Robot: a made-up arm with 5 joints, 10 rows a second.
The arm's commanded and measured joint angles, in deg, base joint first. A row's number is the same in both.
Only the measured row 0 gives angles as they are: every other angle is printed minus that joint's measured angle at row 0.
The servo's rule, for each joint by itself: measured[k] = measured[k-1] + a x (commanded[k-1-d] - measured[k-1]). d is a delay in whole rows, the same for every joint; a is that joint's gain. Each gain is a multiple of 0.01, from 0.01 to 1. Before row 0 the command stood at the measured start. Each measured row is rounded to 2 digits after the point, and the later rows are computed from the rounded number. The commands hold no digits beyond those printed.
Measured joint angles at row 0:
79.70, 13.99, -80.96, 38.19, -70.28
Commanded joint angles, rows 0 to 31:
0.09, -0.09, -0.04, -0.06, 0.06
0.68, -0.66, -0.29, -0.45, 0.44
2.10, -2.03, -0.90, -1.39, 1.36
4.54, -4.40, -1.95, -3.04, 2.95
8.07, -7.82, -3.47, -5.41, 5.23
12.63, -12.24, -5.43, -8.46, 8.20
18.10, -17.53, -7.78, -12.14, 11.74
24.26, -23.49, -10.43, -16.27, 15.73
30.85, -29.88, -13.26, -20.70, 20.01
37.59, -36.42, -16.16, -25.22, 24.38
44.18, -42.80, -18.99, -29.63, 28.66
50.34, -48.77, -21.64, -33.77, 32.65
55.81, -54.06, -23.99, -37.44, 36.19
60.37, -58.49, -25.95, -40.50, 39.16
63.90, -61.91, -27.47, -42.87, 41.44
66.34, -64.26, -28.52, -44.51, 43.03
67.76, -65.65, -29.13, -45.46, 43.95
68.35, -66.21, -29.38, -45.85, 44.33
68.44, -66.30, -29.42, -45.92, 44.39
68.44, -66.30, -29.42, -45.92, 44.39
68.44, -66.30, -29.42, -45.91, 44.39
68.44, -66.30, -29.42, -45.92, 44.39
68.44, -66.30, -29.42, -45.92, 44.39
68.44, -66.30, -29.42, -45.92, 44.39
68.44, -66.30, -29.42, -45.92, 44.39
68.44, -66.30, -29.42, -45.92, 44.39
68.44, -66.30, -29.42, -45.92, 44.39
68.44, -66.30, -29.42, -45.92, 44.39
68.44, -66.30, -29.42, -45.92, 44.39
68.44, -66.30, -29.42, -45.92, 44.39
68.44, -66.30, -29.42, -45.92, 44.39
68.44, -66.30, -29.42, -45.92, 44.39
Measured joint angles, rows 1 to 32:
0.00, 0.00, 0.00, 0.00, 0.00
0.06, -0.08, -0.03, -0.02, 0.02
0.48, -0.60, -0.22, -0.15, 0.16
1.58, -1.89, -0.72, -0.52, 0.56
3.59, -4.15, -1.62, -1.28, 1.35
6.64, -7.45, -2.97, -2.52, 2.63
10.71, -11.76, -4.77, -4.30, 4.47
15.74, -16.95, -6.97, -6.65, 6.87
21.53, -22.84, -9.50, -9.54, 9.79
27.87, -29.18, -12.24, -12.89, 13.16
34.48, -35.70, -15.10, -16.59, 16.86
41.08, -42.09, -17.94, -20.50, 20.75
47.38, -48.10, -20.64, -24.48, 24.68
53.11, -53.46, -23.09, -28.37, 28.48
58.05, -57.99, -25.18, -32.01, 32.00
62.03, -61.52, -26.85, -35.27, 35.12
64.96, -63.99, -28.07, -38.04, 37.73
66.86, -65.48, -28.84, -40.27, 39.78
67.87, -66.14, -29.23, -41.94, 41.28
68.26, -66.28, -29.37, -43.13, 42.31
68.38, -66.30, -29.41, -43.97, 43.00
68.42, -66.30, -29.42, -44.55, 43.46
68.43, -66.30, -29.42, -44.96, 43.77
68.44, -66.30, -29.42, -45.25, 43.97
68.44, -66.30, -29.42, -45.45, 44.11
68.44, -66.30, -29.42, -45.59, 44.20
68.44, -66.30, -29.42, -45.69, 44.26
68.44, -66.30, -29.42, -45.76, 44.30
68.44, -66.30, -29.42, -45.81, 44.33
68.44, -66.30, -29.42, -45.84, 44.35
68.44, -66.30, -29.42, -45.86, 44.36
68.44, -66.30, -29.42, -45.88, 44.37
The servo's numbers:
d 1
a 0.68 0.90 0.73 0.30 0.33

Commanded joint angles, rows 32 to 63:
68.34, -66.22, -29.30, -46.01, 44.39
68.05, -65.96, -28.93, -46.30, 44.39
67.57, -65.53, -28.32, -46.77, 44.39
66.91, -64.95, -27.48, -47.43, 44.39
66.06, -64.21, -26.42, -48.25, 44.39
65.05, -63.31, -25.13, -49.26, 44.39
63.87, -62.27, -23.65, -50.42, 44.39
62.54, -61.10, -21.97, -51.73, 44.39
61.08, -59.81, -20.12, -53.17, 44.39
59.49, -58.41, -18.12, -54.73, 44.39
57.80, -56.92, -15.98, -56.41, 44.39
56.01, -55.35, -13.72, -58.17, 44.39
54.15, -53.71, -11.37, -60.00, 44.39
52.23, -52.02, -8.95, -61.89, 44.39
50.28, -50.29, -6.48, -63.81, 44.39
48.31, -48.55, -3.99, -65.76, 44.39
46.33, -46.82, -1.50, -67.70, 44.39
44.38, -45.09, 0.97, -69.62, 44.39
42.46, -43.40, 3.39, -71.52, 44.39
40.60, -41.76, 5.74, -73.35, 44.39
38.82, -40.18, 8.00, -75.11, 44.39
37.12, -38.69, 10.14, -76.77, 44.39
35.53, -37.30, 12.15, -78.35, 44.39
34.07, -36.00, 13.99, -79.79, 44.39
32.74, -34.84, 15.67, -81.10, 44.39
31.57, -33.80, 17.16, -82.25, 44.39
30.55, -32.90, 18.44, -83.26, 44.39
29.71, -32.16, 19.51, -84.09, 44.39
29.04, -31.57, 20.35, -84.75, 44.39
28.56, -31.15, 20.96, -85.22, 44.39
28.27, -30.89, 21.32, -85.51, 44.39
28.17, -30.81, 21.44, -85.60, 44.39
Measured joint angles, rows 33 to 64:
68.44, -66.30, -29.42, -45.89, 44.38
68.37, -66.23, -29.33, -45.93, 44.38
68.15, -65.99, -29.04, -46.04, 44.38
67.76, -65.58, -28.51, -46.26, 44.38
67.18, -65.01, -27.76, -46.61, 44.38
66.42, -64.29, -26.78, -47.10, 44.38
65.49, -63.41, -25.58, -47.75, 44.38
64.39, -62.38, -24.17, -48.55, 44.38
63.13, -61.23, -22.56, -49.50, 44.38
61.74, -59.95, -20.78, -50.60, 44.38
60.21, -58.56, -18.84, -51.84, 44.38
58.57, -57.08, -16.75, -53.21, 44.38
56.83, -55.52, -14.54, -54.70, 44.38
55.01, -53.89, -12.23, -56.29, 44.38
53.12, -52.21, -9.84, -57.97, 44.38
51.19, -50.48, -7.39, -59.72, 44.38
49.23, -48.74, -4.91, -61.53, 44.38
47.26, -47.01, -2.42, -63.38, 44.38
45.30, -45.28, 0.05, -65.25, 44.38
43.37, -43.59, 2.49, -67.13, 44.38
41.49, -41.94, 4.86, -69.00, 44.38
39.67, -40.36, 7.15, -70.83, 44.38
37.94, -38.86, 9.33, -72.61, 44.38
36.30, -37.46, 11.39, -74.33, 44.38
34.78, -36.15, 13.29, -75.97, 44.38
33.39, -34.97, 15.03, -77.51, 44.38
32.15, -33.92, 16.58, -78.93, 44.38
31.06, -33.00, 17.94, -80.23, 44.38
30.14, -32.24, 19.09, -81.39, 44.38
29.39, -31.64, 20.01, -82.40, 44.38
28.83, -31.20, 20.70, -83.25, 44.38
28.45, -30.92, 21.15, -83.93, 44.38

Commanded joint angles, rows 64 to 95:
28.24, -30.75, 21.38, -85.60, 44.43
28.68, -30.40, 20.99, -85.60, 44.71
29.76, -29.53, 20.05, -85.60, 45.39
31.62, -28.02, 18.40, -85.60, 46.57
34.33, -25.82, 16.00, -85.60, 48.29
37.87, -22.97, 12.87, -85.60, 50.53
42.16, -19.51, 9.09, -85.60, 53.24
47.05, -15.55, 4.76, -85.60, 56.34
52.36, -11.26, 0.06, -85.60, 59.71
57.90, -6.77, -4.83, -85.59, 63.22
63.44, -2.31, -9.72, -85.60, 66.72
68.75, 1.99, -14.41, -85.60, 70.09
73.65, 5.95, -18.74, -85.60, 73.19
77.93, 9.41, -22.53, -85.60, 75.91
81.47, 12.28, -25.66, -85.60, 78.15
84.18, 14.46, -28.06, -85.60, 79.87
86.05, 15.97, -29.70, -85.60, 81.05
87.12, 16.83, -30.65, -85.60, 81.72
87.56, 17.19, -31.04, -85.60, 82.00
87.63, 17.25, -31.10, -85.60, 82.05
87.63, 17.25, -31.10, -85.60, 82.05
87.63, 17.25, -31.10, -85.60, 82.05
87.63, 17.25, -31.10, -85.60, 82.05
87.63, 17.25, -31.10, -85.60, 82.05
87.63, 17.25, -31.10, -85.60, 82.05
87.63, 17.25, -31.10, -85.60, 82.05
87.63, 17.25, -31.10, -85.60, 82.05
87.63, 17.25, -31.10, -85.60, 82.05
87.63, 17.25, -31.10, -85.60, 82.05
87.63, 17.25, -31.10, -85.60, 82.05
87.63, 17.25, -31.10, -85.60, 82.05
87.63, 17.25, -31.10, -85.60, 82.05
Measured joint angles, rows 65 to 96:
28.26, -30.82, 21.36, -84.43, 44.38
28.25, -30.76, 21.37, -84.78, 44.40
28.54, -30.44, 21.09, -85.03, 44.50
29.37, -29.62, 20.33, -85.20, 44.79
30.90, -28.18, 18.92, -85.32, 45.38
33.23, -26.06, 16.79, -85.40, 46.34
36.39, -23.28, 13.93, -85.46, 47.72
40.31, -19.89, 10.40, -85.50, 49.54
44.89, -15.98, 6.28, -85.53, 51.78
49.97, -11.73, 1.74, -85.55, 54.40
55.36, -7.27, -3.06, -85.56, 57.31
60.85, -2.81, -7.92, -85.57, 60.42
66.22, 1.51, -12.66, -85.58, 63.61
71.27, 5.51, -17.10, -85.59, 66.77
75.80, 9.02, -21.06, -85.59, 69.79
79.66, 11.95, -24.42, -85.59, 72.55
82.73, 14.21, -27.08, -85.59, 74.97
84.99, 15.79, -28.99, -85.59, 76.98
86.44, 16.73, -30.20, -85.59, 78.54
87.20, 17.14, -30.81, -85.59, 79.68
87.49, 17.24, -31.02, -85.59, 80.46
87.59, 17.25, -31.08, -85.59, 80.98
87.62, 17.25, -31.09, -85.59, 81.33
87.63, 17.25, -31.10, -85.59, 81.57
87.63, 17.25, -31.10, -85.59, 81.73
87.63, 17.25, -31.10, -85.59, 81.84
87.63, 17.25, -31.10, -85.59, 81.91
87.63, 17.25, -31.10, -85.59, 81.96
87.63, 17.25, -31.10, -85.59, 81.99
87.63, 17.25, -31.10, -85.59, 82.01
87.63, 17.25, -31.10, -85.59, 82.02
87.63, 17.25, -31.10, -85.59, 82.03

